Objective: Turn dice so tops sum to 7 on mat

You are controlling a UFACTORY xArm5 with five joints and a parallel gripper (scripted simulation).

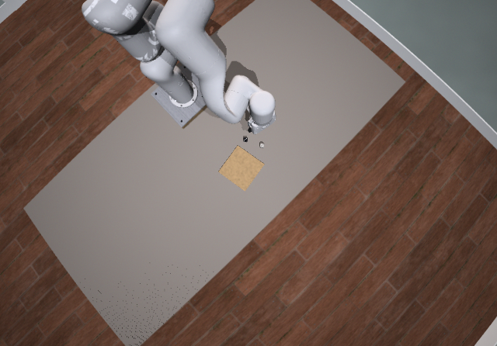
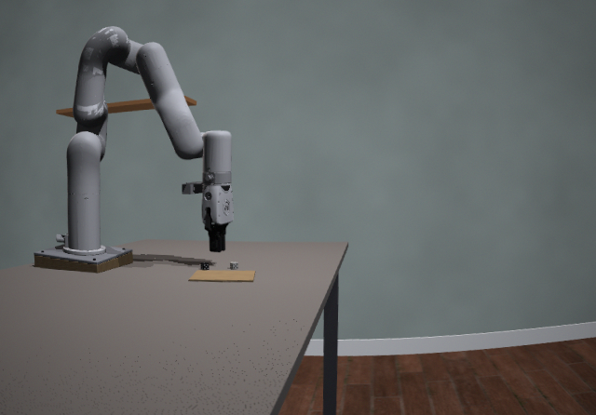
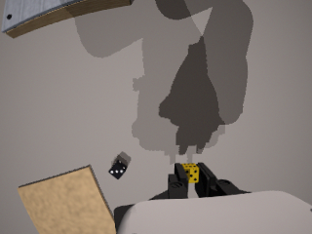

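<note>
My gripper is now 60 mm to the left of the white die, 50 mm short of it and 50 mm above it. From my hand the other things lie so: black die 70 mm to the right, 50 mm below, 30 mm behind; yellow die 10 mm below, 10 mm behind; tan mat 180 mm to the right, 60 mm below, 30 mm ahead.
</note>
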